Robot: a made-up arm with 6 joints.
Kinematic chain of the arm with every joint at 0, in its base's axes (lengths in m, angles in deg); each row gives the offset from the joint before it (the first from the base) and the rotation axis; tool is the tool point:
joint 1: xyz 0 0 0.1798 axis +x
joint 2: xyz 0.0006 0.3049 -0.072 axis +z
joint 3: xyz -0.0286 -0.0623 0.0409 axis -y
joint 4: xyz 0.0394 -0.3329 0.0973 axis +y
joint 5: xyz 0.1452 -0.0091 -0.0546 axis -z
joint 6: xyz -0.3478 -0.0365 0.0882 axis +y
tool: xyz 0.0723 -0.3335 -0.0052
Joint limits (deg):
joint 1: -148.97..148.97
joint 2: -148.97..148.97
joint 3: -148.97..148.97
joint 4: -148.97..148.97
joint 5: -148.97..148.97
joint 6: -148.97..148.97
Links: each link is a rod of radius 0.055 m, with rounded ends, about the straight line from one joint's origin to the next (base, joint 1, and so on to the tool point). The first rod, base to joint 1, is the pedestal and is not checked.
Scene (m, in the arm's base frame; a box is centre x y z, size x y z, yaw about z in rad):
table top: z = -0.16
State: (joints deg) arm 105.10 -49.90 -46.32 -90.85 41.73 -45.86
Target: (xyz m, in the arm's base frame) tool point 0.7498 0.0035 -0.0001
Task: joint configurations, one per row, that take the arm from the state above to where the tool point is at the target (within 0.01 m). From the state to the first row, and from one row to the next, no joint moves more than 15 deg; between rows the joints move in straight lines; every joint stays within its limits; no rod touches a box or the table.
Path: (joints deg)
1: 111.37 -36.15 -45.37 -95.11 46.02 -47.13
2: 117.63 -22.41 -44.41 -99.36 50.31 -48.41
3: 123.90 -8.66 -43.46 -103.62 54.59 -49.68
4: 130.17 5.08 -42.50 -107.87 58.88 -50.95
5: 136.44 18.83 -41.55 -112.13 63.17 -52.23
6: 142.70 32.57 -40.59 -116.38 67.46 -53.50
7: 148.97 46.32 -39.64 -120.64 71.74 -54.78
8: 143.65 46.48 -43.43 -114.10 56.93 -52.92
9: 138.34 46.64 -47.23 -107.57 42.11 -51.07
10: 133.02 46.80 -51.03 -101.04 27.30 -49.21
11: 127.71 46.96 -54.82 -94.51 12.48 -47.36
12: 122.39 47.12 -58.62 -87.98 -2.33 -45.51
13: 117.07 47.28 -62.42 -81.45 -17.15 -43.65
14: 111.76 47.44 -66.21 -74.92 -31.96 -41.80

